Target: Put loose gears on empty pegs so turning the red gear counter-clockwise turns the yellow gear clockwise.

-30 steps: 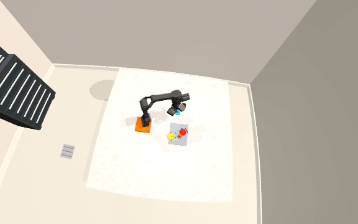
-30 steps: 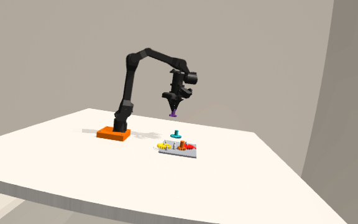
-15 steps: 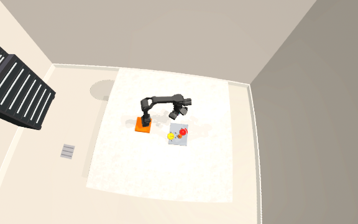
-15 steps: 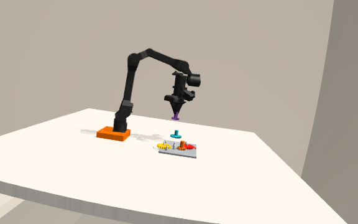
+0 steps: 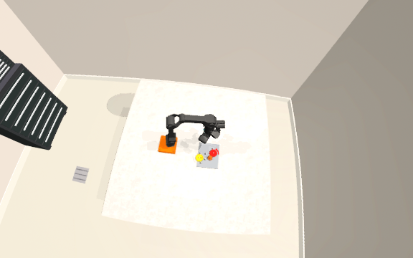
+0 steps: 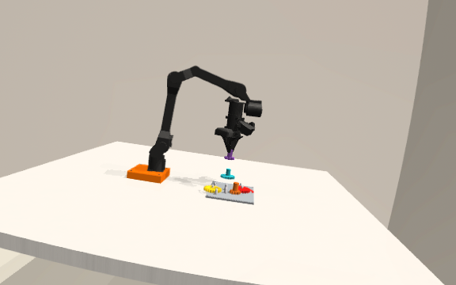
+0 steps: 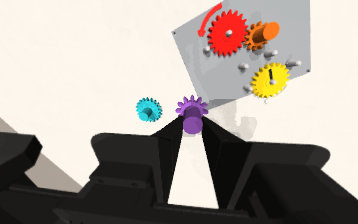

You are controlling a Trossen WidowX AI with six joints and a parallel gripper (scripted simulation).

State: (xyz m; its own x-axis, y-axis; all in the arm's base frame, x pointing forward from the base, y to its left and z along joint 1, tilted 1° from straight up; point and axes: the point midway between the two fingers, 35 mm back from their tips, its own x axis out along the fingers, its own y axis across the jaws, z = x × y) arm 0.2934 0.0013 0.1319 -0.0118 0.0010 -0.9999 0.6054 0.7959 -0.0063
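My gripper tip is now 140 mm to the left of the orange gear, 110 mm above it and 20 mm short of it. The rest, counted from my gripper tip: purple gear 10 mm below; then teal gear 120 mm below, 110 mm to the left, 20 mm ahead; then red gear 120 mm below, 110 mm to the right, 50 mm ahead.
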